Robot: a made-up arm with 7 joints.
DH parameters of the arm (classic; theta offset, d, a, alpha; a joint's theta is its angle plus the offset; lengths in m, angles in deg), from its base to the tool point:
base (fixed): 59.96 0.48 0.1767 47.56
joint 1: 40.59 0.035 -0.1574 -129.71
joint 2: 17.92 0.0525 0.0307 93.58
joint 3: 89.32 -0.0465 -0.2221 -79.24
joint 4: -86.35 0.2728 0.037 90
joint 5: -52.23 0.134 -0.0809 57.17
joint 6: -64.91 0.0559 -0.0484 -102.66
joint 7: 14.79 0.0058 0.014 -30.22
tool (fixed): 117.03 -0.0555 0 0
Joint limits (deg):
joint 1: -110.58..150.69
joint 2: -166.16..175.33
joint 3: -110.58..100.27
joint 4: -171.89..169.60
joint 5: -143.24..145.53
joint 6: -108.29..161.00
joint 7: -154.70..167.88
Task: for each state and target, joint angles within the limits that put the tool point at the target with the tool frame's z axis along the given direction. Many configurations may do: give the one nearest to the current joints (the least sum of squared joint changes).
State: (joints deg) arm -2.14 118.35 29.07 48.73 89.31 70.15 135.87
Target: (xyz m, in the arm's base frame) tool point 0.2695 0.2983 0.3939 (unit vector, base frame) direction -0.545 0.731 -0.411
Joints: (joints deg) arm 44.07 81.48 66.97 65.88 123.30 91.20 131.56
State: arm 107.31 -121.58 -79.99 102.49 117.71 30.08 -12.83
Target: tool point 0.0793 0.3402 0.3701 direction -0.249 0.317 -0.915
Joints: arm 135.19 -159.78 -81.57 130.79 93.72 40.70 -45.16
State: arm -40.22 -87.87 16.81 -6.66 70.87 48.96 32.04
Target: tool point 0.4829 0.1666 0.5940 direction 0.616 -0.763 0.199
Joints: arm -9.25 -61.69 60.89 -3.14 32.28 18.31 17.73
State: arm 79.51 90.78 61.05 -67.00 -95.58 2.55 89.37
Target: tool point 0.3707 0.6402 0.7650 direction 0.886 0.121 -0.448
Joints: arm 113.41 121.97 67.19 -60.19 -112.68 20.17 117.35
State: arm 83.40 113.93 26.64 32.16 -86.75 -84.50 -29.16
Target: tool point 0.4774 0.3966 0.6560 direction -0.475 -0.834 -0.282
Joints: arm 52.52 128.23 29.38 24.12 -78.69 -84.78 -21.46
